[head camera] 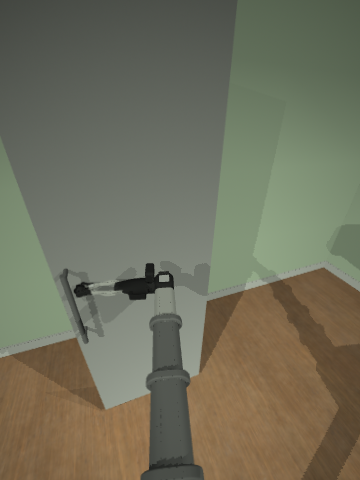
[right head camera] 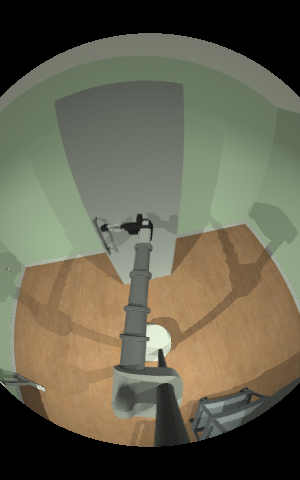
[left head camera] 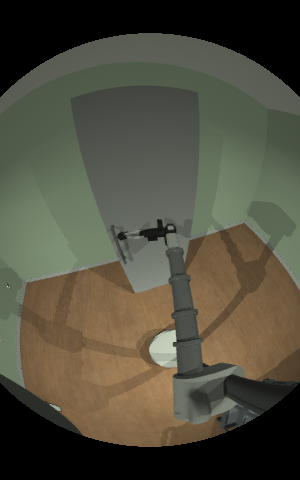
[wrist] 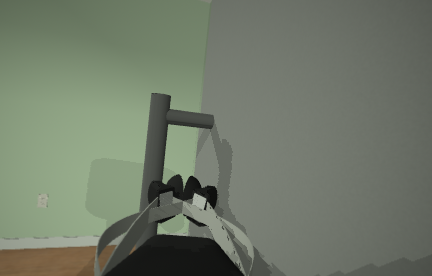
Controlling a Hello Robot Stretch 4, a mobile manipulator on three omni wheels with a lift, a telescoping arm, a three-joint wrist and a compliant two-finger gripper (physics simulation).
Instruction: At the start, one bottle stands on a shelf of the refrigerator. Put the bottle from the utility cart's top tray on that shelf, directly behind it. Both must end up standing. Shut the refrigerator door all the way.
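Where they show: gripper, between the fingertips: (head camera: 74, 289) (right head camera: 100, 227) (left head camera: 117, 235) (wrist: 183, 190); robot's base, origin of its link: (right head camera: 150, 341) (left head camera: 169, 347).
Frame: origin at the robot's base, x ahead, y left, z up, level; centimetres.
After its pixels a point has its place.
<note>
The refrigerator's tall grey front (head camera: 130, 175) {x 76.0, y 8.9, z 136.5 cm} (left head camera: 140, 150) {x 75.4, y 11.0, z 146.0 cm} (right head camera: 125, 150) {x 76.1, y 8.4, z 143.3 cm} (wrist: 310, 125) {x 73.4, y 18.5, z 106.2 cm} looks flat and closed. Its dark bar handle (head camera: 76, 310) {x 63.7, y 30.9, z 93.4 cm} (right head camera: 104, 240) {x 69.3, y 33.9, z 84.5 cm} (wrist: 156, 135) {x 64.3, y 30.7, z 104.8 cm} stands upright at the left edge. My gripper (head camera: 81, 289) {x 67.3, y 31.1, z 99.7 cm} (left head camera: 122, 235) {x 67.3, y 31.1, z 99.7 cm} (right head camera: 104, 228) {x 67.3, y 31.1, z 99.7 cm} (wrist: 183, 190) {x 67.3, y 31.1, z 99.7 cm} points left at the handle's upper part. Its fingertips are drawn together with nothing seen between them. In the wrist view the left finger overlaps the bar, and the right finger is on the door side; contact is unclear. The utility cart (right head camera: 198, 416) shows at the lower right of the right head view. Neither bottle shows; the shelves are hidden.
My extended arm (head camera: 170, 425) {x 23.4, y -0.1, z 110.7 cm} (left head camera: 187, 325) {x 13.4, y -0.2, z 111.0 cm} (right head camera: 135, 320) {x 13.7, y -0.4, z 111.0 cm} reaches over the wooden floor to the refrigerator. A white round object (left head camera: 162, 347) {x 1.8, y 7.5, z 18.7 cm} (right head camera: 159, 340) {x 2.5, y -9.1, z 18.7 cm} is below the arm. Green walls stand on both sides, with an outlet (wrist: 43, 200) {x -51.8, y 234.6, z 37.6 cm} on the left one.
</note>
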